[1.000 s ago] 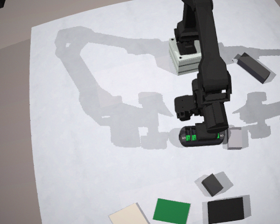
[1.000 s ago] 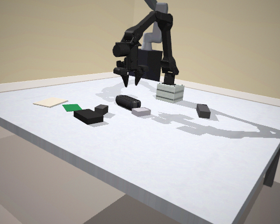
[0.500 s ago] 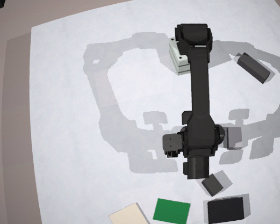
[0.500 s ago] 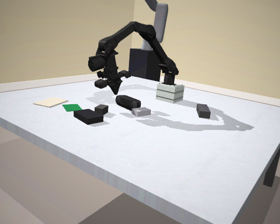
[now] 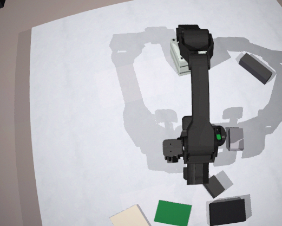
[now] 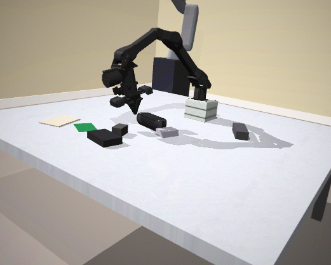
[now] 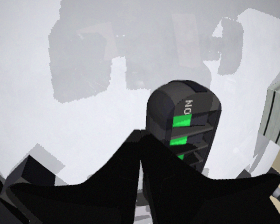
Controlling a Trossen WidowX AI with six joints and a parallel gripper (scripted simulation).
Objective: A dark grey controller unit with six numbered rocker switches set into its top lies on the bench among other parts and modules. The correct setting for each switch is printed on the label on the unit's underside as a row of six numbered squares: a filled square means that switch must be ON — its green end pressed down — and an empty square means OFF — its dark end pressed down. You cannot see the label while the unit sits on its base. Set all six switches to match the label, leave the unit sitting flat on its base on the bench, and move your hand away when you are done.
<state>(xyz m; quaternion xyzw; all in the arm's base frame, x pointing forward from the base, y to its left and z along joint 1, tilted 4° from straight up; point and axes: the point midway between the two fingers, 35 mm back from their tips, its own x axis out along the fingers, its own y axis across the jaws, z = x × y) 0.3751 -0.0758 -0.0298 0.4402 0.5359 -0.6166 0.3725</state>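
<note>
Right now my gripper tip is 1 cm past the grey block, 17 cm to the right of it and 4 cm above it. Also, from my gripper tip: green card: 19 cm ahead, 9 cm to the right, 5 cm below; dark flat box: 23 cm ahead, 9 cm to the left, 4 cm below; small dark cube: 13 cm ahead, 6 cm to the left, 3 cm below.
</note>
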